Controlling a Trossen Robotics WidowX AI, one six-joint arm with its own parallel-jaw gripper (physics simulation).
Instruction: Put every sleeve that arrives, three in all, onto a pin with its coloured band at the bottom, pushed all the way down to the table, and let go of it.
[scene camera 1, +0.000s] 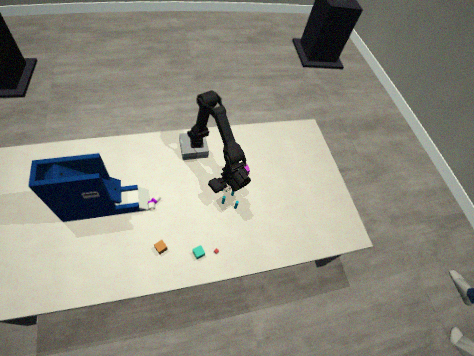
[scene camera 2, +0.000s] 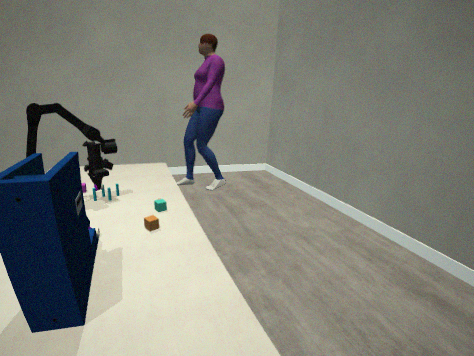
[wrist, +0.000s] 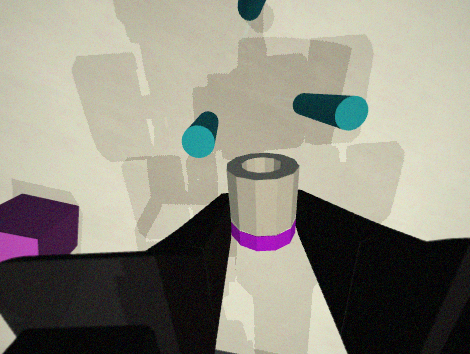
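Observation:
My gripper (scene camera 1: 228, 188) (scene camera 2: 98, 187) (wrist: 260, 200) is shut on a pale sleeve (wrist: 263, 200), held upright with its purple band at the lower end. In the wrist view a teal pin (wrist: 198, 141) stands ahead and to the left of the sleeve, a second pin (wrist: 351, 113) ahead and to the right, and a third pin (wrist: 250, 7) shows at the top edge. Scene camera 2 shows the group of teal pins (scene camera 2: 109, 194) beside and below the fingertips. Whether a pin is under the sleeve is hidden. Pale and purple sleeve parts (scene camera 1: 152, 203) lie at the chute mouth; their number is unclear.
A purple block (scene camera 1: 247, 169) (scene camera 2: 84, 188) (wrist: 19, 245) is close to the gripper. The tall blue dispenser (scene camera 1: 75, 202) (scene camera 2: 27, 240) stands on the table. An orange cube (scene camera 1: 160, 246) (scene camera 2: 151, 223), a teal cube (scene camera 1: 199, 252) (scene camera 2: 160, 205) and a small red cube (scene camera 1: 216, 251) lie near the table's edge.

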